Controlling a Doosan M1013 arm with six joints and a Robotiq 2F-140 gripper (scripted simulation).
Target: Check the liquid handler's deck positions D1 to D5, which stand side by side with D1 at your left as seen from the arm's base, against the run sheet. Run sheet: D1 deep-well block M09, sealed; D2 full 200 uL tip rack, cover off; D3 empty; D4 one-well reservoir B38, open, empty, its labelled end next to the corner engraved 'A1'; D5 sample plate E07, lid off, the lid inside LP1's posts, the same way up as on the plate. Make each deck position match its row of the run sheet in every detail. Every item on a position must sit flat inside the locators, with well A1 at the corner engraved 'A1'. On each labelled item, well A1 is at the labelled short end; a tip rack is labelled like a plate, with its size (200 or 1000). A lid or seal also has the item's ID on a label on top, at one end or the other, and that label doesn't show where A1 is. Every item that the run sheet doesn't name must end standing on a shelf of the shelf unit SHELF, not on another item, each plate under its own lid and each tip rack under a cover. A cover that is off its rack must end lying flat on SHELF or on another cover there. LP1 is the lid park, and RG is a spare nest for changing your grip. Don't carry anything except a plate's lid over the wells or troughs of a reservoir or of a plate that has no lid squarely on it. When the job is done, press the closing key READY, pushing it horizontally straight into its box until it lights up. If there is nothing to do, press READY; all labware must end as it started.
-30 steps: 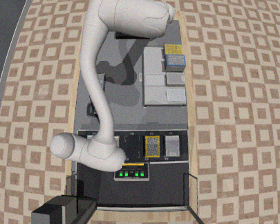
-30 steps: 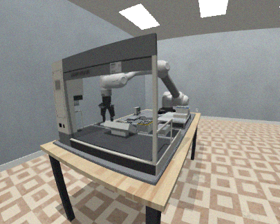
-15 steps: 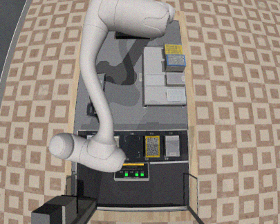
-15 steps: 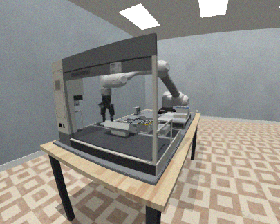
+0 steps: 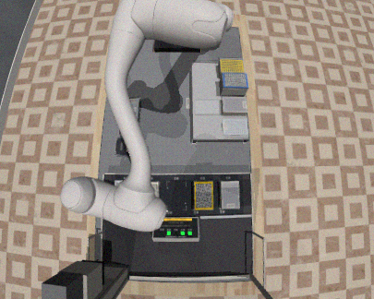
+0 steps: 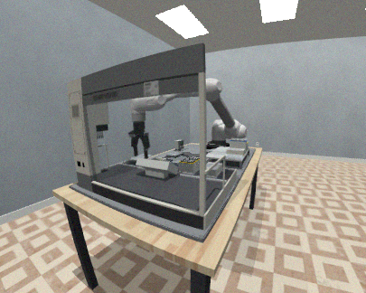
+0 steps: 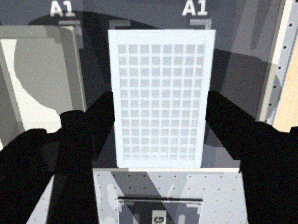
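The cream one-well reservoir is 12 cm to the left of my hand and 5 cm below it. The rest, counted from my hand: dark nest: 25 cm behind, 11 cm below, 1 cm to the right; yellow tip rack: 38 cm to the left, 2 cm below, 1 cm ahead; white well plate: 2 cm below.
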